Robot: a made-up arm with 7 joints.
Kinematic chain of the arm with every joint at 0, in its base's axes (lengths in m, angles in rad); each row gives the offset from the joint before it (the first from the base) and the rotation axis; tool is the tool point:
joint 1: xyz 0 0 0.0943 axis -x
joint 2: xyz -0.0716 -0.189 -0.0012 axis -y
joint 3: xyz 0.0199 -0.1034 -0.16 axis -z
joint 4: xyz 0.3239 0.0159 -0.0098 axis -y
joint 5: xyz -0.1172 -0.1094 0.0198 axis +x
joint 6: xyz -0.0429 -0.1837 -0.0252 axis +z
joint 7: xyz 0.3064 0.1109 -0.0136 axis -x
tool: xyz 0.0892 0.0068 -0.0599
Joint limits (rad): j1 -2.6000..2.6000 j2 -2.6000..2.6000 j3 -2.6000..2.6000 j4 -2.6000..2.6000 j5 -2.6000..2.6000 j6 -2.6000..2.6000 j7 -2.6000..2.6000
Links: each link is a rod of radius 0.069 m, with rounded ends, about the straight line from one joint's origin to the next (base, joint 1, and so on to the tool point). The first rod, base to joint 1, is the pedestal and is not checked.
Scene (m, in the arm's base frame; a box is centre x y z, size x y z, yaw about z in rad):
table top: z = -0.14
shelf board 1: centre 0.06 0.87 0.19 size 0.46 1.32 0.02 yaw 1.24
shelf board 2: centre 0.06 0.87 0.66 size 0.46 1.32 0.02 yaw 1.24
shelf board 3: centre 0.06 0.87 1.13 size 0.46 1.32 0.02 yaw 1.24
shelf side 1: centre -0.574 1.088 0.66 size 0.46 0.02 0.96 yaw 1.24
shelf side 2: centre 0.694 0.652 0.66 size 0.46 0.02 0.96 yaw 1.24
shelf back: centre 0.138 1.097 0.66 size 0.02 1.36 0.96 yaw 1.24
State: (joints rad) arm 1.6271 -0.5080 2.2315 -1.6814 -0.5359 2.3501 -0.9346
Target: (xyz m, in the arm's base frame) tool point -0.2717 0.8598 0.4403
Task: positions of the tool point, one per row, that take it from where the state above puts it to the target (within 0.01 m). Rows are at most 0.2 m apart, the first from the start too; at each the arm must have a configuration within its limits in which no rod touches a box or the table.
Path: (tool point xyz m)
1: -0.2103 0.6947 0.5148
2: -0.2717 0.8598 0.4403

